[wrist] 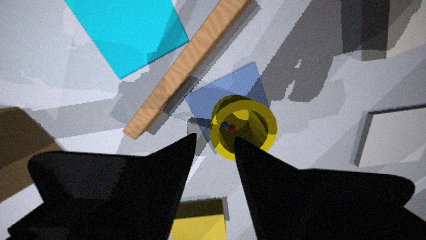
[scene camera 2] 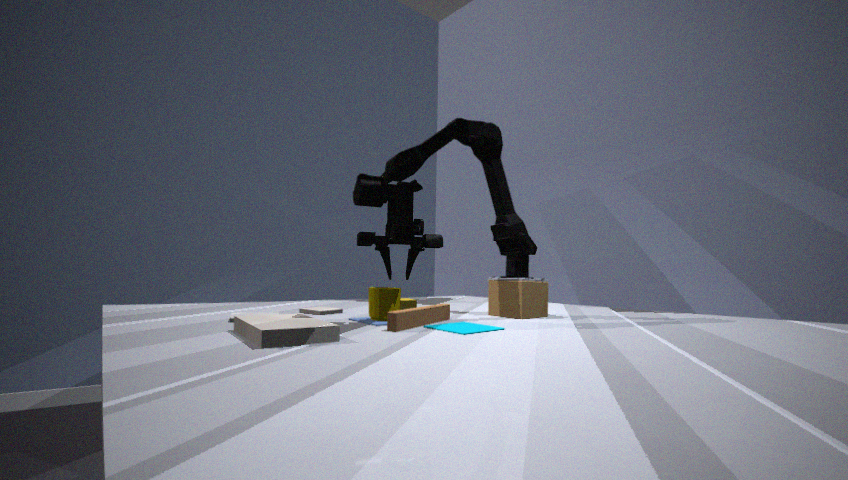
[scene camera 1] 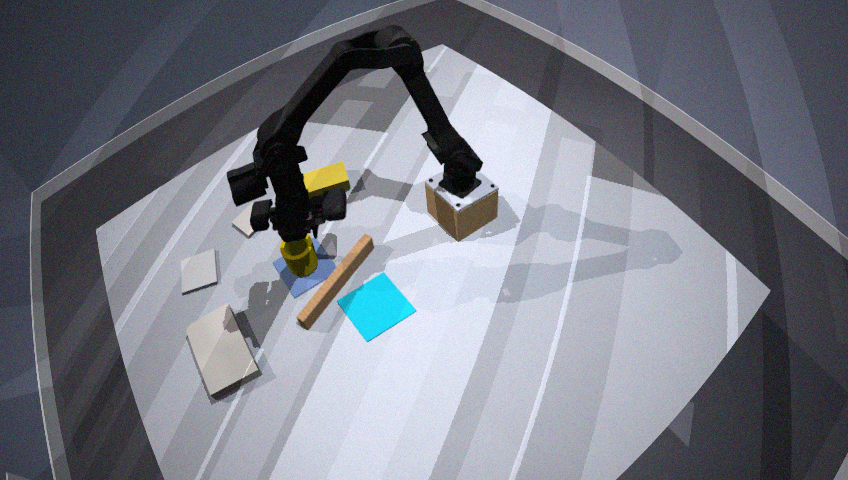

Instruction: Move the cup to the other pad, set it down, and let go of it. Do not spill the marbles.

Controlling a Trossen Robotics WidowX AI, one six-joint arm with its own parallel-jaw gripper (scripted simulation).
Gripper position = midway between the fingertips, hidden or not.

Note:
In view: the gripper [scene camera 1: 307, 238], a yellow cup [scene camera 1: 300, 256], a cyan pad [scene camera 1: 377, 305] and a wooden bar [scene camera 1: 357, 255].
The yellow cup is seen too in the wrist view [wrist: 254, 122] and in scene camera 2 [scene camera 2: 382, 300]. The gripper also shows in the wrist view [wrist: 215, 139] and in scene camera 2 [scene camera 2: 398, 279]. The wooden bar shows as well in scene camera 2 [scene camera 2: 407, 319].

